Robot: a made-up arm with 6 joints. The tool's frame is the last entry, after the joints. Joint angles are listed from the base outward. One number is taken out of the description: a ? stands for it. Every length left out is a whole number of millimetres.
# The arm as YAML. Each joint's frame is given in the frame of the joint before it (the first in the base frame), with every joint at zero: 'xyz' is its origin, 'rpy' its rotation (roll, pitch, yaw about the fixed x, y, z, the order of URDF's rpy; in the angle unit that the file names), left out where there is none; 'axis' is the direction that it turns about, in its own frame. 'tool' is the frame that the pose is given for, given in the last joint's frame.
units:
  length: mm
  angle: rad
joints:
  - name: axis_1
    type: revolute
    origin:
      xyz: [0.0, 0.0, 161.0]
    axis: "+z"
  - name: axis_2
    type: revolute
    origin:
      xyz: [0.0, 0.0, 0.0]
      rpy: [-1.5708, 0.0, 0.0]
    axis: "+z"
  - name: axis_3
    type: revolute
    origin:
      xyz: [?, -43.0, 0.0]
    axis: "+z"
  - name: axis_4
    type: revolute
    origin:
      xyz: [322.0, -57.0, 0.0]
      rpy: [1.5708, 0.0, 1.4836]
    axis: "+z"
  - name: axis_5
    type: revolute
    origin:
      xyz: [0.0, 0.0, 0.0]
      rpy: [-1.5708, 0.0, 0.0]
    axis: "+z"
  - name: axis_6
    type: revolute
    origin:
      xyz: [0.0, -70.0, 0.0]
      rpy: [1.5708, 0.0, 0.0]
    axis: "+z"
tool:
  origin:
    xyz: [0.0, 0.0, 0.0]
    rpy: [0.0, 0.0, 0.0]
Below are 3 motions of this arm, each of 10 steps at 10 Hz.
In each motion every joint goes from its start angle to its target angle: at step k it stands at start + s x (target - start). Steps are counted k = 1, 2, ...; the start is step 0. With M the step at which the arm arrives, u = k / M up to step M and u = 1 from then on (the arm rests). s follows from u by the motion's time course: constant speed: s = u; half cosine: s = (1 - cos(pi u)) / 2; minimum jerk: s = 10 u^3 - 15 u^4 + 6 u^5.
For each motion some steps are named. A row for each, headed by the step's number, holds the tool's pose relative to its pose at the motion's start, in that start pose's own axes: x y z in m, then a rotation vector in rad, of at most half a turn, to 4 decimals.
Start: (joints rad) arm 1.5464 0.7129 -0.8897 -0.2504 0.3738 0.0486
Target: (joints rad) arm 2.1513 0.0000 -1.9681 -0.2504 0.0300 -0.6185
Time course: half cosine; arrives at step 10
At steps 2, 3, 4, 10:
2: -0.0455 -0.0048 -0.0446 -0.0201 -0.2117 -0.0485
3: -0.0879 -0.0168 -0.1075 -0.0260 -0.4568 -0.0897
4: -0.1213 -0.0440 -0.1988 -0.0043 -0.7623 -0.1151
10: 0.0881 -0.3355 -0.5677 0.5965 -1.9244 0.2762

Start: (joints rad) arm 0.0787 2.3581 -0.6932 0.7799 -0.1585 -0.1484
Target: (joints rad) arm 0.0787 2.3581 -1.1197 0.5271 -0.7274 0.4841
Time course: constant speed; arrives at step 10
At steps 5, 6, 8, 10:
5: -0.0876 0.0484 -0.0134 -0.1771 -0.4437 0.2309
6: -0.1045 0.0579 -0.0197 -0.2305 -0.5277 0.2789
8: -0.1370 0.0763 -0.0357 -0.3548 -0.6886 0.3739
10: -0.1672 0.0936 -0.0560 -0.5023 -0.8384 0.4651

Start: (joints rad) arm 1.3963 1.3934 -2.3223 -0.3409 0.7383 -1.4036
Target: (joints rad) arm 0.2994 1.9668 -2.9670 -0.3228 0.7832 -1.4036
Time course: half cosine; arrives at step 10
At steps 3, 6, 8, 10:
3: 0.0443 0.0095 0.0345 0.0014 0.2161 -0.0611
6: 0.1846 0.0317 0.0590 0.0085 0.6848 -0.1983
8: 0.2747 0.0408 0.0310 0.0144 0.9450 -0.2778
10: 0.3081 0.0432 0.0115 0.0169 1.0441 -0.3088

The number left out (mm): -318.0
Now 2 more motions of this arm.
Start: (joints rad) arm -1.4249 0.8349 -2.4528 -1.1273 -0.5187 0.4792
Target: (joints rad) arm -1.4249 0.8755 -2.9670 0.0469 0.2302 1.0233
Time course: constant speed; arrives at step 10
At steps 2, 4, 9, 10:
2: -0.0208 -0.0309 0.0020 0.1998 -0.0034 0.2859
4: -0.0404 -0.0568 -0.0001 0.3556 -0.0266 0.5987
9: -0.0906 -0.0961 -0.0131 0.5096 -0.1131 1.4528
10: -0.1020 -0.0999 -0.0163 0.4939 -0.1242 1.6278

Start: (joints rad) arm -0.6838 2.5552 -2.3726 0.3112 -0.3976 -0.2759
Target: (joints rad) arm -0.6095 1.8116 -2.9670 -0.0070 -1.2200 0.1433
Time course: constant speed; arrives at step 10
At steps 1, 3, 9, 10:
1: -0.0809 0.0057 0.0027 -0.0011 -0.2153 0.0324
3: -0.2406 0.0128 -0.0234 -0.0204 -0.6473 0.1043
9: -0.6025 -0.0084 -0.3111 -0.2083 -1.9465 0.2791
10: -0.6352 -0.0179 -0.3783 -0.2558 -2.1624 0.2849

